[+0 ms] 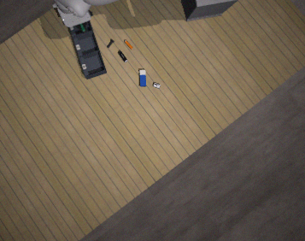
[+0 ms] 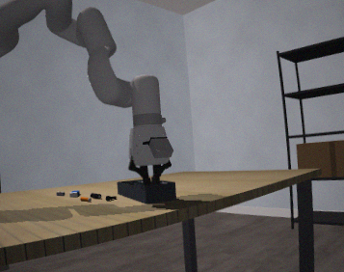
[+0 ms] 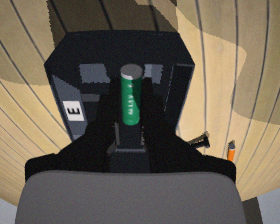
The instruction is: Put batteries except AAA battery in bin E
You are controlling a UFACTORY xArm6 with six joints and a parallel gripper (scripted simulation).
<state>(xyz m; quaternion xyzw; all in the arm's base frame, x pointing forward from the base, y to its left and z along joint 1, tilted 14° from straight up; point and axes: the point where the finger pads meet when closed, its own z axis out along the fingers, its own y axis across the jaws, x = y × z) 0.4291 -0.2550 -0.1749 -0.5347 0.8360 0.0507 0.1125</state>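
Now: hand 200 mm to the right of the black cylindrical battery, 40 mm past it and 40 mm above it. From my hand the other things lie so: orange battery (180 mm to the left, 90 mm behind, 40 mm below); dark bin (70 mm to the left, 40 mm ahead, 20 mm below); green battery (20 mm below).
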